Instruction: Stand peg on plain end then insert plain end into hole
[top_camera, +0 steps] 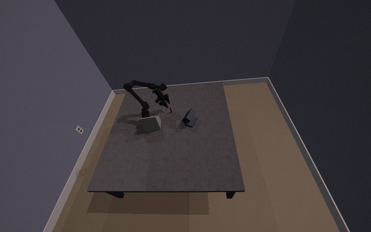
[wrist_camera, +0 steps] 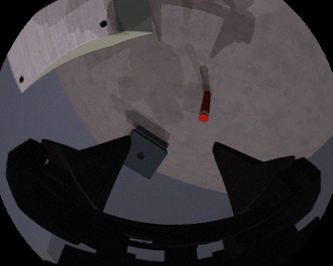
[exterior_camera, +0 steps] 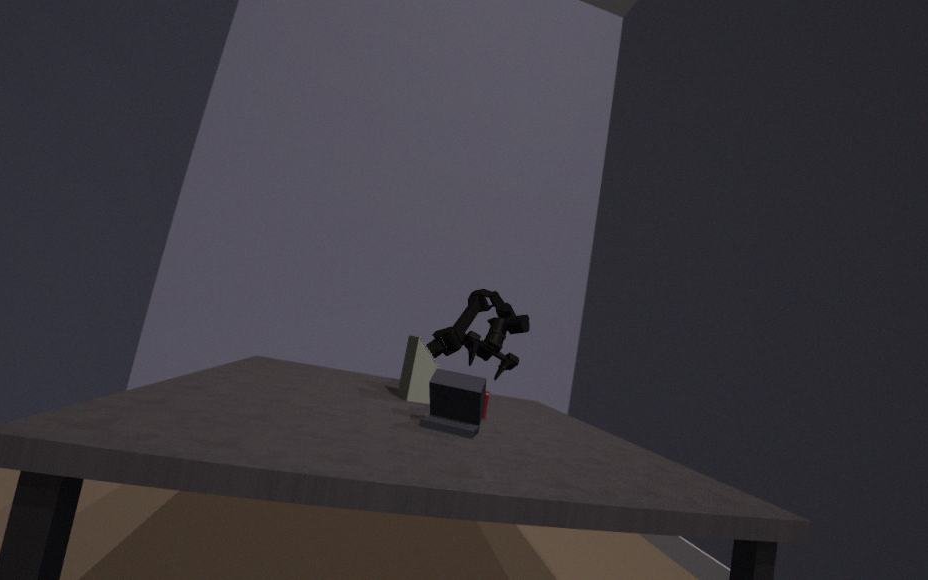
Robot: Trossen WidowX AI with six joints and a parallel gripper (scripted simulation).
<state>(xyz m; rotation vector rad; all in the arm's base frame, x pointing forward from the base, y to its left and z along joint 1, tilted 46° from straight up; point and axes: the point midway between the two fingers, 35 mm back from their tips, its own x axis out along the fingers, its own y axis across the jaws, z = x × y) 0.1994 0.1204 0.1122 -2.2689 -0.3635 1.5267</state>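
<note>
Right now the red peg is 20 mm to the left of my gripper tip and 80 mm below it. The rest, counted from my gripper tip: panel: 210 mm ahead, 110 mm to the right, 60 mm below.
</note>
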